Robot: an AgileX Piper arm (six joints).
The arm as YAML. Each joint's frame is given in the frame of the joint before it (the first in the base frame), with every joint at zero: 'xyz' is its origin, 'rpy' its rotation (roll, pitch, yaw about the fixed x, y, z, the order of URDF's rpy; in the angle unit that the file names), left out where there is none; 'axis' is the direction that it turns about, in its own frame. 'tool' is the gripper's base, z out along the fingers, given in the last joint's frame.
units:
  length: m
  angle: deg
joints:
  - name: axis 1
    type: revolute
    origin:
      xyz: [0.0, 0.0, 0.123]
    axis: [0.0, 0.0, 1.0]
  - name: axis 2
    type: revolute
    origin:
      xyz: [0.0, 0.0, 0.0]
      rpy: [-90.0, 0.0, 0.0]
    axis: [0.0, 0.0, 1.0]
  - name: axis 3
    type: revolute
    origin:
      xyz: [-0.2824, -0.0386, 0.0]
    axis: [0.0, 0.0, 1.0]
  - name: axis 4
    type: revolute
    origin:
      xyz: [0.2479, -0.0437, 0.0]
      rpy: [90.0, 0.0, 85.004]
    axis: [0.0, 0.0, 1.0]
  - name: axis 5
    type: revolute
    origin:
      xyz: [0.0, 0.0, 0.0]
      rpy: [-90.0, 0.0, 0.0]
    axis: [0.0, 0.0, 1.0]
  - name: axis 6
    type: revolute
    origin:
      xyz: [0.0, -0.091, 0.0]
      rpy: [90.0, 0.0, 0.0]
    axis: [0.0, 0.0, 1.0]
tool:
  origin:
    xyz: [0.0, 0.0, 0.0]
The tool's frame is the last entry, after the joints.
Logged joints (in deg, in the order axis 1, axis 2, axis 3, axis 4, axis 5, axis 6), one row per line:
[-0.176, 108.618, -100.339, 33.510, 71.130, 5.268]
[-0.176, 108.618, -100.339, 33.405, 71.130, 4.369]
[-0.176, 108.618, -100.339, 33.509, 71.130, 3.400]
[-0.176, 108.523, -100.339, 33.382, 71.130, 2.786]
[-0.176, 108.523, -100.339, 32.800, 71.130, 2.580]
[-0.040, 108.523, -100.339, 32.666, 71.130, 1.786]
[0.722, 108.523, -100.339, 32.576, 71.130, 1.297]
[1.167, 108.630, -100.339, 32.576, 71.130, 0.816]
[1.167, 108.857, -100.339, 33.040, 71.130, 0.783]
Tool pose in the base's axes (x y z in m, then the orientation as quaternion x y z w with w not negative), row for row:
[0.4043, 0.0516, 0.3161, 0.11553, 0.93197, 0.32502, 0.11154]
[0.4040, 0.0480, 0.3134, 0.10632, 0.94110, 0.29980, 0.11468]
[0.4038, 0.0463, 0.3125, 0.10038, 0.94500, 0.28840, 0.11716]
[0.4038, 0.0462, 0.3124, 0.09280, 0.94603, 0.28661, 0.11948]
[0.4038, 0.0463, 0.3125, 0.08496, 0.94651, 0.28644, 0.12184]
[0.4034, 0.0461, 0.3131, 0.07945, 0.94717, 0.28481, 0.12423]
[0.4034, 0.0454, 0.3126, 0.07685, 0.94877, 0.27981, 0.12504]
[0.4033, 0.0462, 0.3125, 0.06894, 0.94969, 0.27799, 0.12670]
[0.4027, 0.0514, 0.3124, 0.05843, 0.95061, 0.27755, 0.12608]
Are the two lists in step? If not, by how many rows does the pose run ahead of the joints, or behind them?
The pose runs 2 rows behind the joints: the pose in row i belongs to the joints in row i - 2.
